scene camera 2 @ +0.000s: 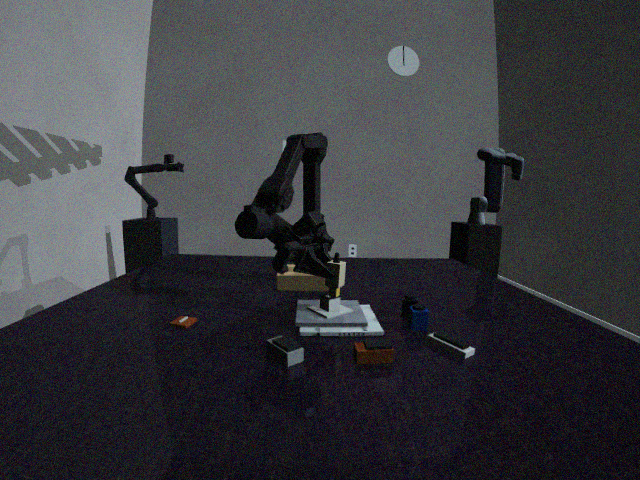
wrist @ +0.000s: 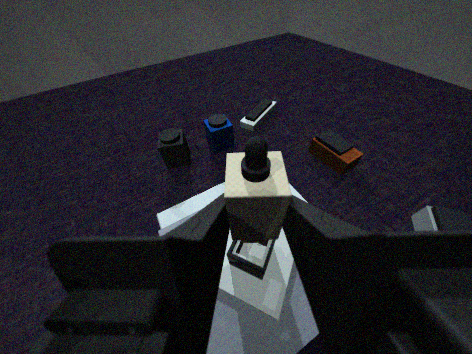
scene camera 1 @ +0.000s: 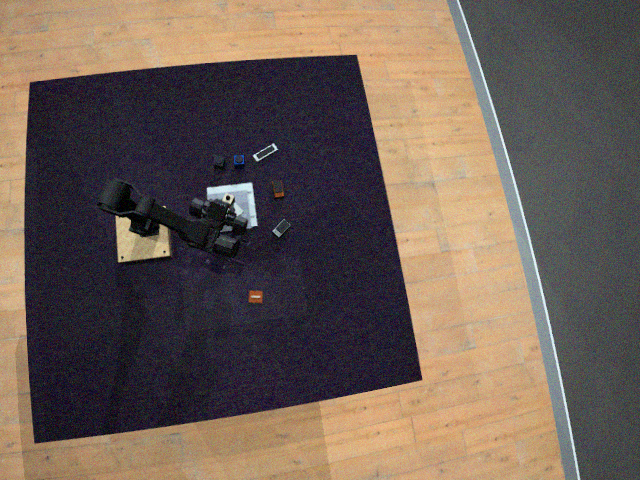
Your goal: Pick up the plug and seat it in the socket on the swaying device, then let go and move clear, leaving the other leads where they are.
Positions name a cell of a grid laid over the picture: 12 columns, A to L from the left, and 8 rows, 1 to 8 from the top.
Scene:
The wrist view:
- gripper: G5
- blue block: F3, on the table
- black block: E4, on the table
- device plate: G7

